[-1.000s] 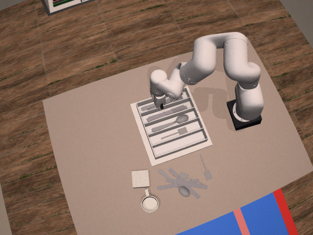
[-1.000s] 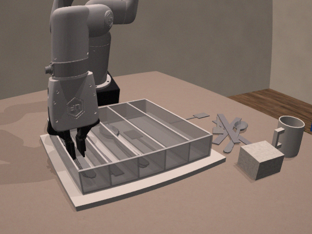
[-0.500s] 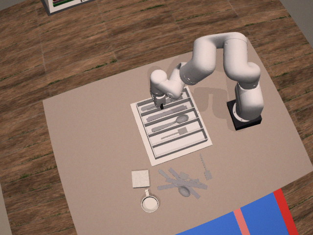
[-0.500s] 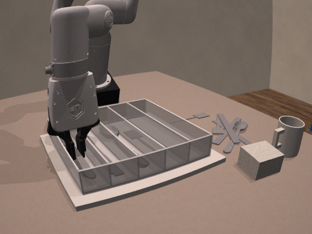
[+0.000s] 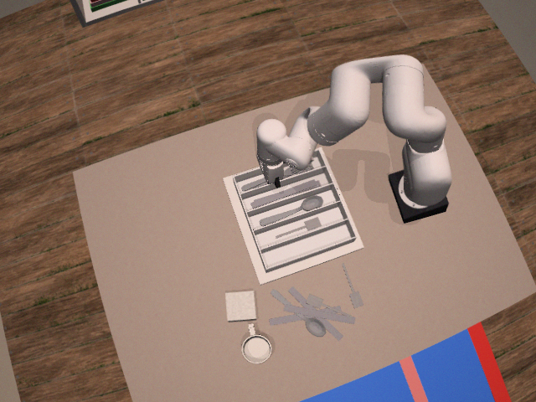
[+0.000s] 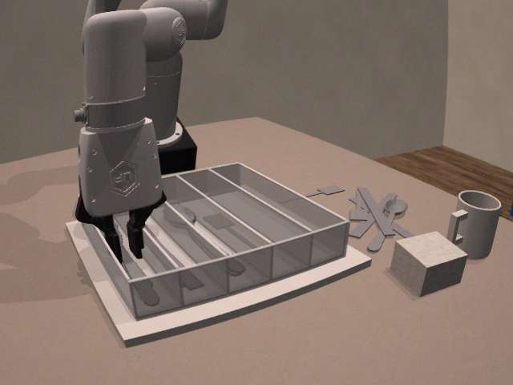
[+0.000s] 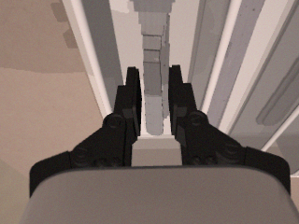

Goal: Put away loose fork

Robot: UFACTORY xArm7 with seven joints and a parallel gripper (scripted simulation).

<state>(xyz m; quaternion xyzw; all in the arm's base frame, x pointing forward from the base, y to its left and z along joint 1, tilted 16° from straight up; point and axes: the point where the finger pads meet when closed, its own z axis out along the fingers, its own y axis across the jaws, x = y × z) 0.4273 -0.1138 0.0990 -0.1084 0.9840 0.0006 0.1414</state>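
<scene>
Right now my hand is 110 mm to the right of the tray and 50 mm past it. Round my hand: mug (500 mm to the left, 110 mm ahead, 20 mm below); then block (370 mm to the left, 140 mm ahead, 30 mm below).
</scene>
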